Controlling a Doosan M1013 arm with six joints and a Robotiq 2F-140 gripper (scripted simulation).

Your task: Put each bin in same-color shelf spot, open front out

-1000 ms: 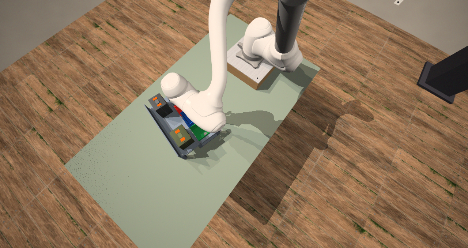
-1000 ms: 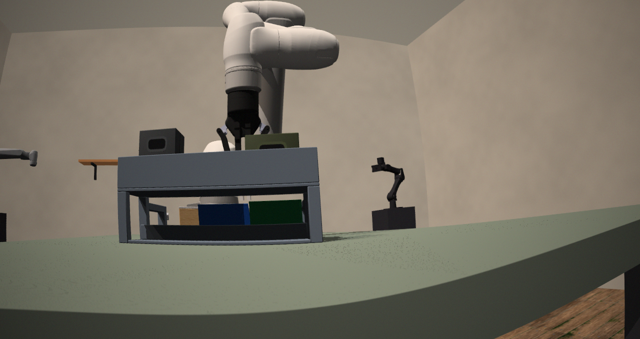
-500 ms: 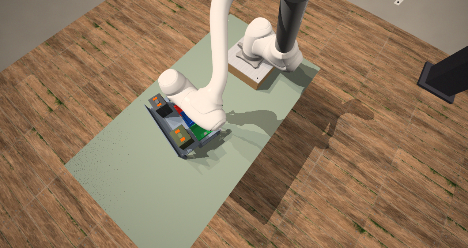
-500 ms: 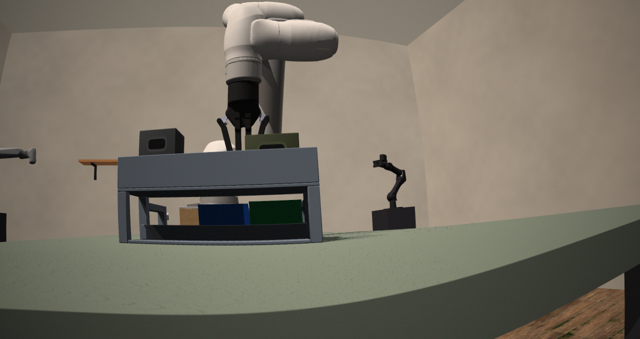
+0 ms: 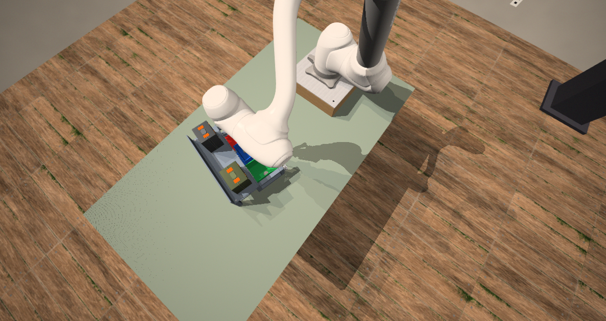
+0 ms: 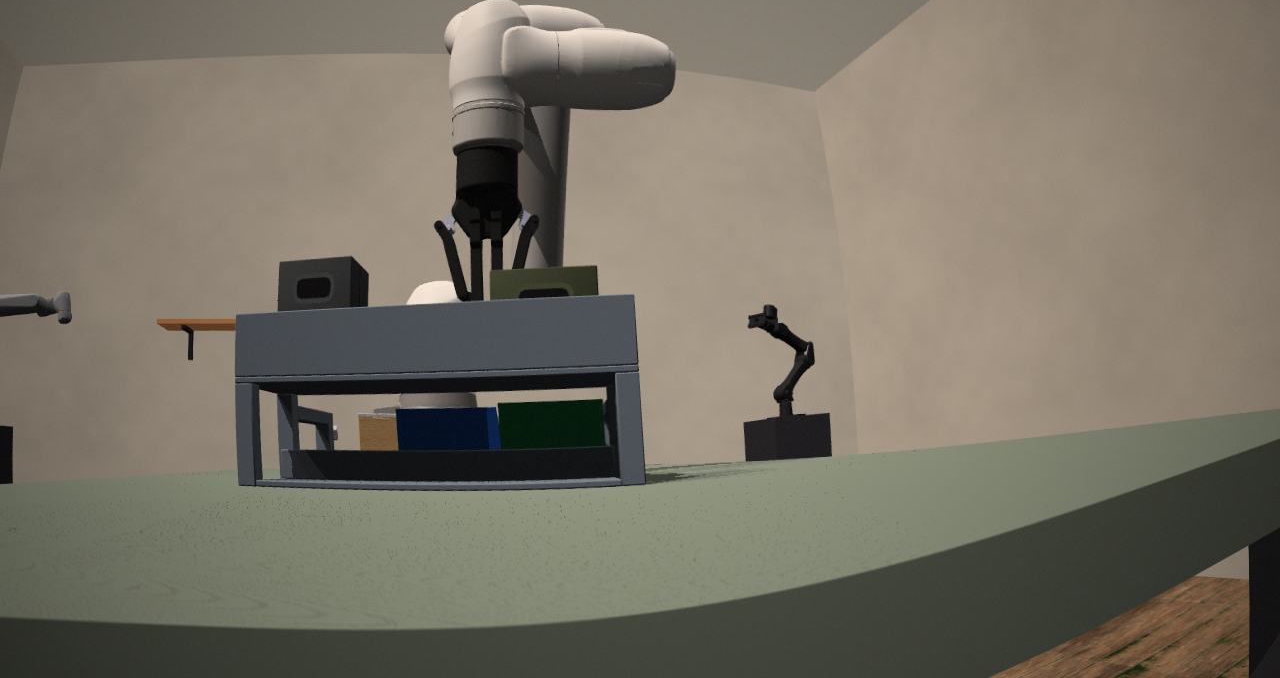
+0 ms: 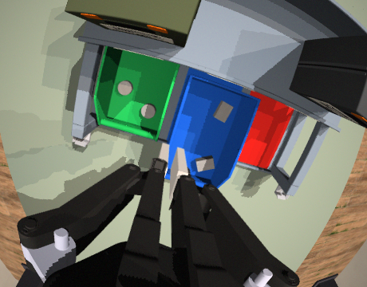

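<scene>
Right now my hand is 1 cm past the blue bin, 5 cm to the left of it and 12 cm above it. Round my hand: black box 10 cm ahead, 19 cm to the right, 1 cm below; olive box 17 cm ahead, 3 cm to the left, 2 cm below; green bin 7 cm ahead, 5 cm to the left, 13 cm below.
</scene>
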